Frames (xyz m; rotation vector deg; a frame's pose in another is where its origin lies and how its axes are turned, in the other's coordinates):
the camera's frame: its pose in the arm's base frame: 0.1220 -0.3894 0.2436 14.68 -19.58 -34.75
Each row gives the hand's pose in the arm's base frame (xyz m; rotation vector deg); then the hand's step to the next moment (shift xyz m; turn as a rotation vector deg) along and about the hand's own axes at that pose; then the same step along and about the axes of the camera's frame.
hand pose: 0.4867 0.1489 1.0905 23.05 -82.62 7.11
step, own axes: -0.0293 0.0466 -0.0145 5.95 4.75 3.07
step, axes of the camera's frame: -0.0404 0.0322 -0.0239 -2.55 2.40 7.42
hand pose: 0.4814 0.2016 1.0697 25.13 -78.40 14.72
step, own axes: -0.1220 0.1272 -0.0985 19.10 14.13 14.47
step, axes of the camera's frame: -0.1185 0.0993 -0.1299 -9.04 3.59 26.06
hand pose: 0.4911 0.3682 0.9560 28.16 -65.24 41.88
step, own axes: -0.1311 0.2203 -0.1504 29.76 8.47 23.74
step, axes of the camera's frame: -0.2462 0.0628 -0.1542 -0.93 2.60 38.90
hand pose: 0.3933 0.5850 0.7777 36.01 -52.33 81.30
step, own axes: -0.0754 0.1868 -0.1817 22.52 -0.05 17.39
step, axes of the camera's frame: -0.2344 -0.0391 -0.1309 4.47 5.42 27.57
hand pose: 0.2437 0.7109 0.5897 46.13 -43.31 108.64
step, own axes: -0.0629 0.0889 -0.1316 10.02 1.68 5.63
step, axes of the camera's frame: -0.1207 -0.0643 -0.1024 -0.48 1.62 11.49
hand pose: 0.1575 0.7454 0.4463 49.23 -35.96 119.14
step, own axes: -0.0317 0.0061 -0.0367 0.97 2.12 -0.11
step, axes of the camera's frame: -0.0177 -0.0130 -0.0436 -1.21 -1.54 1.27
